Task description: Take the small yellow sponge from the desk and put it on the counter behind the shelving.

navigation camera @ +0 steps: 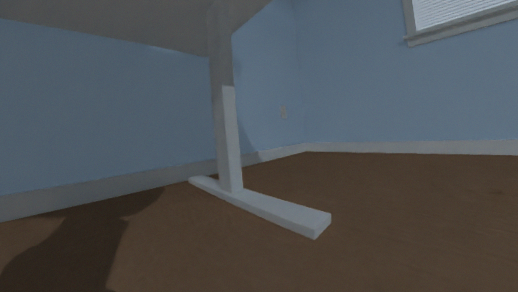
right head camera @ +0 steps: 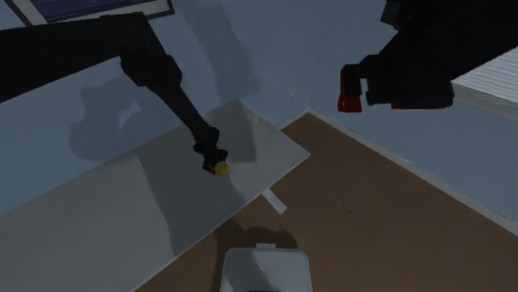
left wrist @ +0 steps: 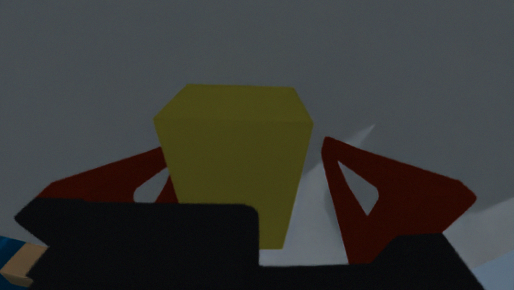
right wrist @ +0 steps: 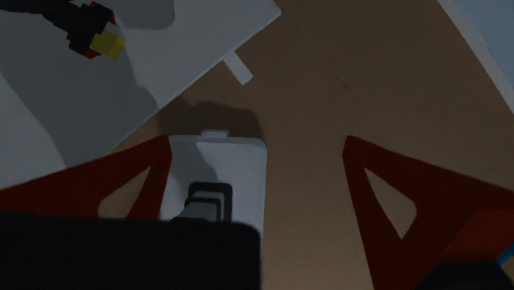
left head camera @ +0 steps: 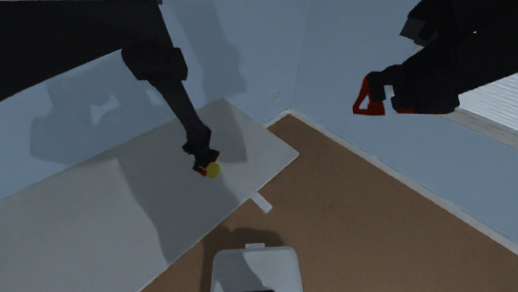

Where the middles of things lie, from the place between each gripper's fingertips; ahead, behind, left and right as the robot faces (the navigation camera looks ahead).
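Here is the small yellow sponge (left wrist: 223, 144), and my left gripper is now 2 cm below it and 1 cm past it.
Measured from the small yellow sponge, my right gripper is now 55 cm above it, 46 cm to the right of it and 24 cm short of it.
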